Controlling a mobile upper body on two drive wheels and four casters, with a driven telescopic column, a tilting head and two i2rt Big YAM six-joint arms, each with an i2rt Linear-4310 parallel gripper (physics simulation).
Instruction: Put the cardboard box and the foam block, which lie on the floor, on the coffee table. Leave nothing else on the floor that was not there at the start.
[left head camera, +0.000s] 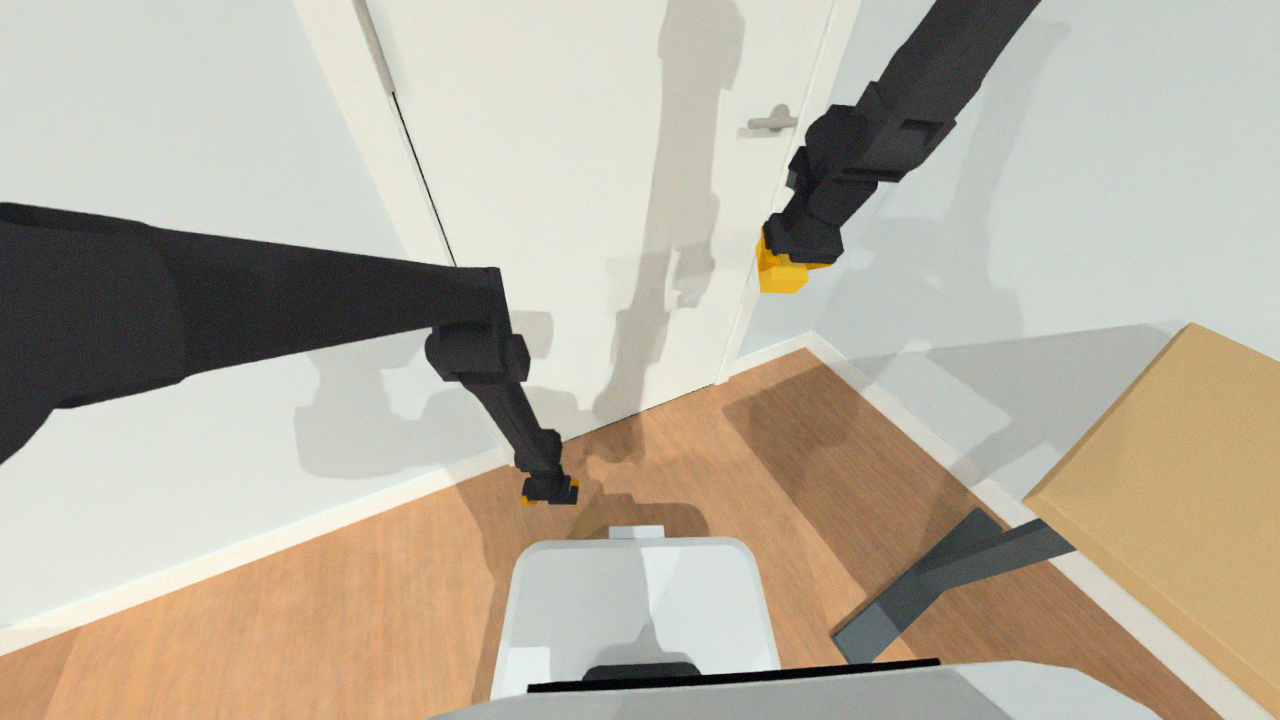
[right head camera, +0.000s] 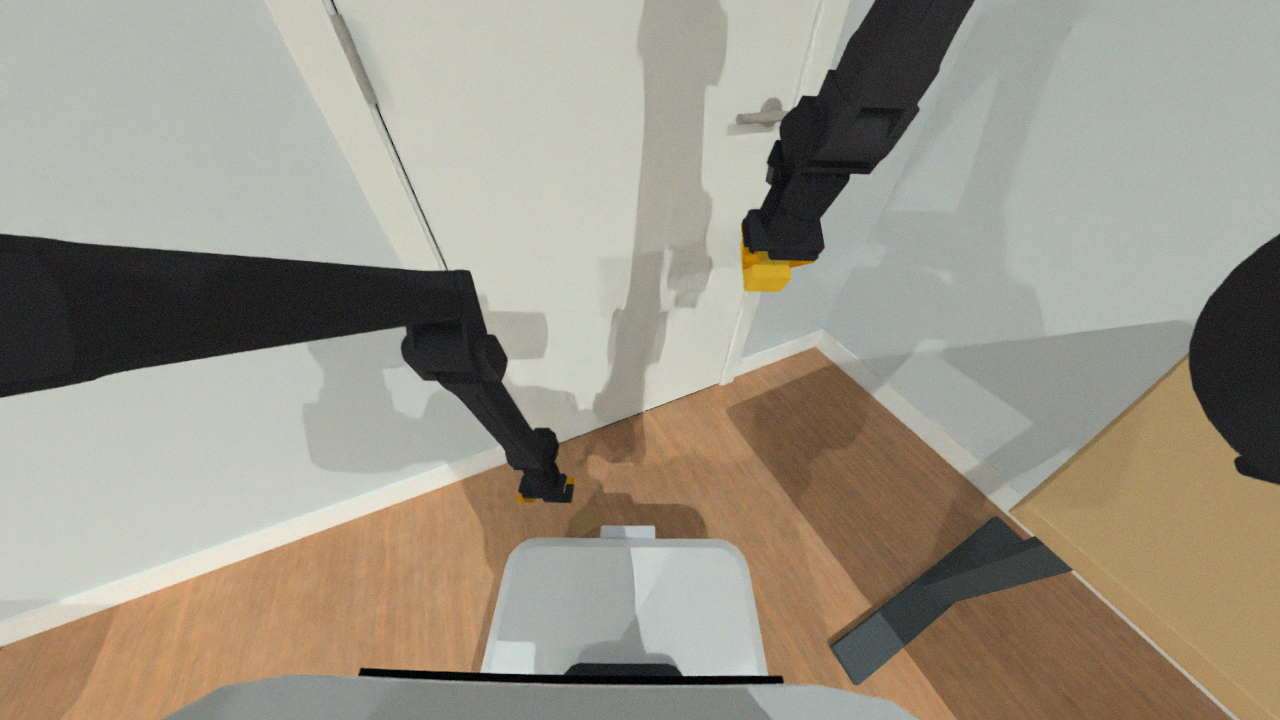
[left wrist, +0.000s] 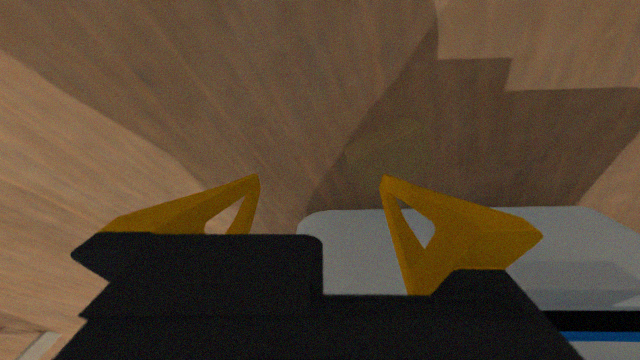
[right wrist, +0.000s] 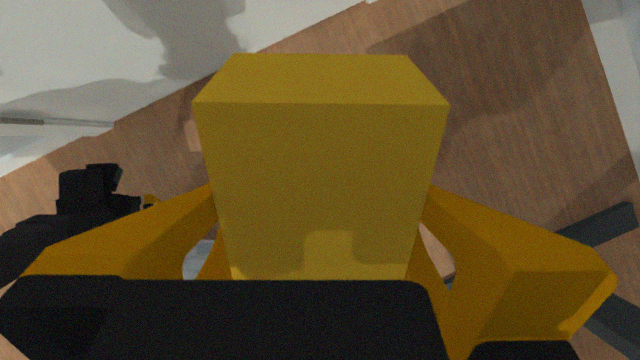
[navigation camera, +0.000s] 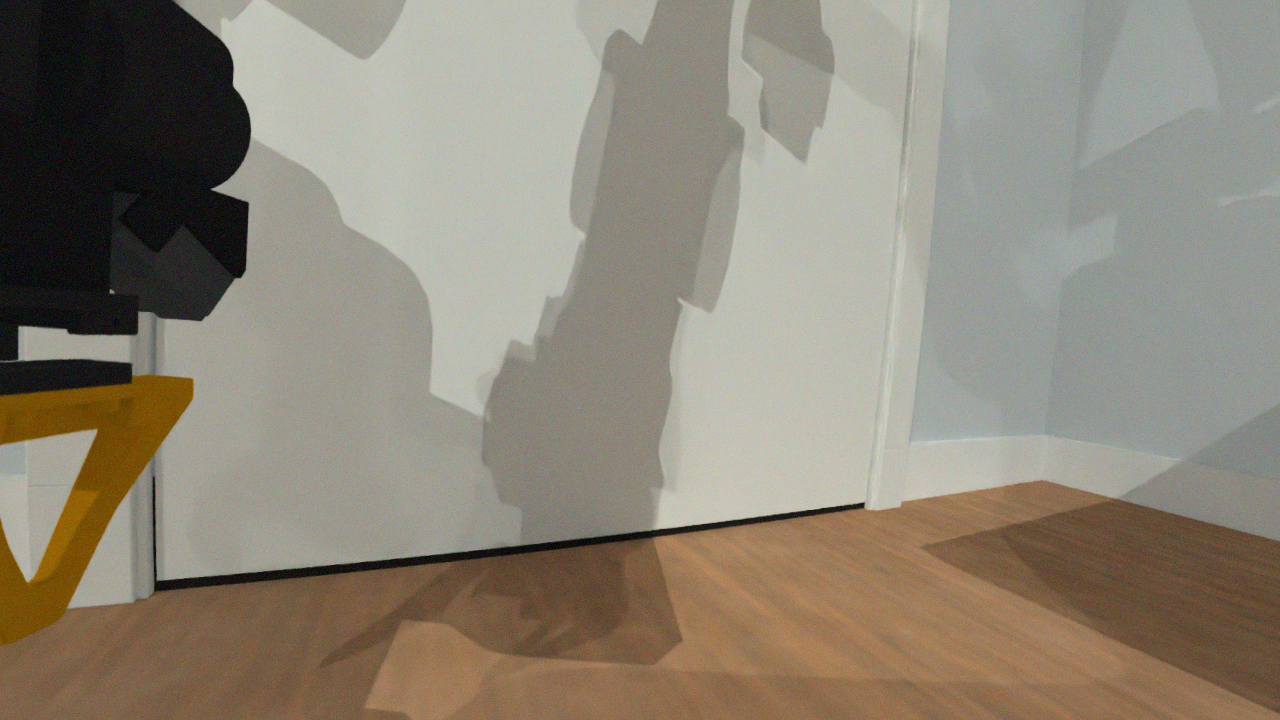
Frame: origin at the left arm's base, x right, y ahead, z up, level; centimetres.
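Seen in the pictures: left gripper, fingertip midpoint: (left head camera: 554, 502) (right head camera: 551, 500) (left wrist: 319, 180) (right wrist: 141, 202); right gripper, fingertip midpoint: (left head camera: 776, 268) (right head camera: 761, 266) (right wrist: 318, 179).
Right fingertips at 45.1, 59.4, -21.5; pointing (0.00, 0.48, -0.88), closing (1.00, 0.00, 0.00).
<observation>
A point is followed by its place in that frame, as x, y, z.
My right gripper (left head camera: 793, 263) @(45.1, 59.4, -21.5) (right head camera: 775, 260) @(45.1, 59.4, -21.5) (right wrist: 318, 179) @(45.1, 59.4, -21.5) is shut on a yellow block (left head camera: 782, 281) @(44.1, 54.2, -20.7) (right head camera: 764, 279) @(44.1, 54.2, -20.7) (right wrist: 320, 140) @(45.2, 61.0, -16.4), apparently the foam block, and holds it high above the floor. My left gripper (left head camera: 549, 493) @(1.0, 45.1, -85.6) (right head camera: 546, 492) @(1.0, 45.1, -85.6) (left wrist: 319, 180) @(1.0, 45.1, -85.6) is open and empty, low in front of the door. A small olive-tan block-shaped thing (left head camera: 587, 523) @(9.6, 41.8, -92.9) (right head camera: 585, 521) @(9.8, 41.9, -92.8) (left wrist: 390, 150) @(9.1, 43.9, -92.8), perhaps the cardboard box, lies in shadow on the floor beyond the left fingertips in the left wrist view; the base hides part of it in the head views.
The white robot base (left head camera: 635, 608) @(21.7, 18.9, -71.8) (right head camera: 626, 608) @(22.7, 18.8, -71.9) stands close beside the floor thing. A door (left head camera: 554, 179) @(6.4, 73.7, -13.2) (navigation camera: 358, 483) @(0.4, 70.9, -89.9) and walls stand ahead. At the right is a tan table top (left head camera: 1172, 519) @(79.2, 17.8, -25.8) (right head camera: 1136, 519) @(75.9, 19.5, -25.9) on dark legs (left head camera: 930, 573) @(100.9, 25.0, -89.3); whether it is the coffee table I cannot tell.
</observation>
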